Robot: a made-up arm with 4 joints.
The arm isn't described. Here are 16 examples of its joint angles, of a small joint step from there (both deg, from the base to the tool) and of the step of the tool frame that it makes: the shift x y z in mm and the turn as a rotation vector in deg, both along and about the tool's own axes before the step.
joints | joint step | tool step
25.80 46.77 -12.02 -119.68 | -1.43 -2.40 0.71 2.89 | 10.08 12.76 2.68 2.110 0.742 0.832
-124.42 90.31 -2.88 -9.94 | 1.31 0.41 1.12 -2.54 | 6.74 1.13 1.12 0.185 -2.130 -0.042
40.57 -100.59 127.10 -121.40 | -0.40 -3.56 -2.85 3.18 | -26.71 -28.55 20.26 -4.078 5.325 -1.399
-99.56 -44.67 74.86 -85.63 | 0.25 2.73 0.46 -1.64 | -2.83 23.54 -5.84 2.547 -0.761 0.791
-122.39 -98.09 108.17 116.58 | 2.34 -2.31 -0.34 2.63 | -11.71 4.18 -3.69 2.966 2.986 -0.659
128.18 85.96 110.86 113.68 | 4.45 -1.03 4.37 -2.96 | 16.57 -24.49 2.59 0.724 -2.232 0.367
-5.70 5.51 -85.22 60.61 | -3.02 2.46 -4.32 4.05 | -8.32 -11.01 -11.09 3.885 7.157 2.455
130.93 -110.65 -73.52 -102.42 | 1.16 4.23 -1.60 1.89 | -21.88 -40.73 8.62 -3.993 3.387 0.301
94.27 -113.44 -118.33 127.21 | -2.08 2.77 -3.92 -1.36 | 0.45 -17.00 -5.65 -1.875 -3.431 5.889
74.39 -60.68 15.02 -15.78 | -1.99 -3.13 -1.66 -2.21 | 12.68 2.39 21.79 3.312 -5.471 -0.868
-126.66 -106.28 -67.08 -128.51 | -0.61 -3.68 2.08 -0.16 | 16.67 34.08 -8.62 3.504 -1.828 -0.878
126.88 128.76 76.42 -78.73 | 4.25 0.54 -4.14 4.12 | 10.60 4.60 18.91 2.924 1.681 -6.954
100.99 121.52 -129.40 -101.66 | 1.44 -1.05 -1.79 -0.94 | -13.54 8.18 7.13 -0.321 0.305 -3.024
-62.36 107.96 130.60 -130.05 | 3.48 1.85 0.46 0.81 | 7.36 -10.59 0.89 -1.297 -1.252 -2.604
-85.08 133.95 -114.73 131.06 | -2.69 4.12 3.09 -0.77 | -17.58 -7.29 -17.79 5.526 -4.171 -1.788
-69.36 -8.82 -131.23 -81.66 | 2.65 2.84 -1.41 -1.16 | 37.83 -5.93 -14.89 -0.208 -5.013 -1.107
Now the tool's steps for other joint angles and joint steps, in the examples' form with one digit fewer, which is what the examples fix.
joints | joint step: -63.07 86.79 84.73 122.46 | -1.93 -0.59 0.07 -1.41
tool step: 4.5 12.3 -3.3 1.54 -1.58 -1.39
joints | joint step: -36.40 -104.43 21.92 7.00 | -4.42 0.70 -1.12 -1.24
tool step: 5.7 -9.2 6.7 5.46 -0.20 -0.14
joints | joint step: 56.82 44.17 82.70 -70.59 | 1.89 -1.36 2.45 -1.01
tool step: -3.7 -20.9 -6.1 -1.79 0.21 0.60
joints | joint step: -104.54 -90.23 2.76 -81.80 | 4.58 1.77 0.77 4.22
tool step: -45.2 2.5 1.6 -0.91 5.99 5.27
